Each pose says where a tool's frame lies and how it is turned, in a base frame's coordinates. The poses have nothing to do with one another.
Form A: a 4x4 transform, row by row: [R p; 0 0 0 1], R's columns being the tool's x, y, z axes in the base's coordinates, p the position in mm. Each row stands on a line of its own.
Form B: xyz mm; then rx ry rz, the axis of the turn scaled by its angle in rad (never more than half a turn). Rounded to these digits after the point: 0 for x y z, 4 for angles.
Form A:
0.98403, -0.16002, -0.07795, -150
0.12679, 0.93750, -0.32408, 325
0.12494, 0.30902, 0.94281, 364
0, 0, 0, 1
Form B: -150, 325, 364, 0.3239, -0.1038, 0.1467
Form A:
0.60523, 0.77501, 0.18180, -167
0.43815, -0.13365, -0.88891, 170
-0.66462, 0.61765, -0.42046, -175
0, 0, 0, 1
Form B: -167, 170, -175, 1.7672, 0.9928, -0.3951
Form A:
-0.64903, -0.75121, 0.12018, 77
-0.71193, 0.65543, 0.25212, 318
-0.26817, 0.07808, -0.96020, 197
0, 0, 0, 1
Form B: 77, 318, 197, -1.1917, 2.6590, 0.2689
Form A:
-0.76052, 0.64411, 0.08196, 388
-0.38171, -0.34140, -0.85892, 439
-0.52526, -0.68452, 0.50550, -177
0, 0, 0, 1
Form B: 388, 439, -177, 0.3612, 1.2576, -2.1245
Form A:
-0.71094, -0.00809, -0.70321, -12
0.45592, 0.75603, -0.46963, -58
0.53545, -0.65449, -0.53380, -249
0, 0, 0, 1
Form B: -12, -58, -249, -0.3336, -2.2355, 0.8374
